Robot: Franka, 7 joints.
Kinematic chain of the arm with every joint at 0, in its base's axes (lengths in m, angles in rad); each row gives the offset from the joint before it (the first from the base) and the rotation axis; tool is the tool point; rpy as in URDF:
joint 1: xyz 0 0 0.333 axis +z
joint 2: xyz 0 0 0 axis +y
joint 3: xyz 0 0 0.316 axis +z
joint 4: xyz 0.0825 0 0 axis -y
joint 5: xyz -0.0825 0 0.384 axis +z
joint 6: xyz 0 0 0 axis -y
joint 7: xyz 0.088 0 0 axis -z
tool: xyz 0 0 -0.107 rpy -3.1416 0 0
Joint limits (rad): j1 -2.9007..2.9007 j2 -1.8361..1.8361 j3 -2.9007..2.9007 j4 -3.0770..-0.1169 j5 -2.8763..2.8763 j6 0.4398..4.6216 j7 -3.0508..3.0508
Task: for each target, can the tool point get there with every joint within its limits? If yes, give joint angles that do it. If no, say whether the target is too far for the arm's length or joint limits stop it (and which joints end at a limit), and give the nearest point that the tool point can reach.
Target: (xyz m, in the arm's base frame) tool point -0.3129 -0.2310 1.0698
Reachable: yes | joints -0.1383 0.0711 -2.3711 -0.9012 -2.0352 2.1708 -0.5937
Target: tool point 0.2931 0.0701 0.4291
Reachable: yes | joints -0.6578 -1.1941 1.1906 -2.7929 2.3158 3.0892 -0.2121
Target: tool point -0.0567 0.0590 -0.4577
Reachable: no: joint limits stop it (at a limit: joint 2) | nearest point -0.0839 0.0873 -0.3354 | short by 0.128 m
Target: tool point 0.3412 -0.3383 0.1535
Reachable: yes | joints 0.1037 0.5802 -0.7323 -2.3348 -1.5173 2.1561 2.4792
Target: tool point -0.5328 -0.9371 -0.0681
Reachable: no: too far | nearest point -0.3974 -0.6990 0.0338 | short by 0.292 m
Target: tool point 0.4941 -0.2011 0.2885
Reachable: yes | joints 0.7829 1.3550 -1.6450 -2.2148 2.0240 0.9523 0.2187
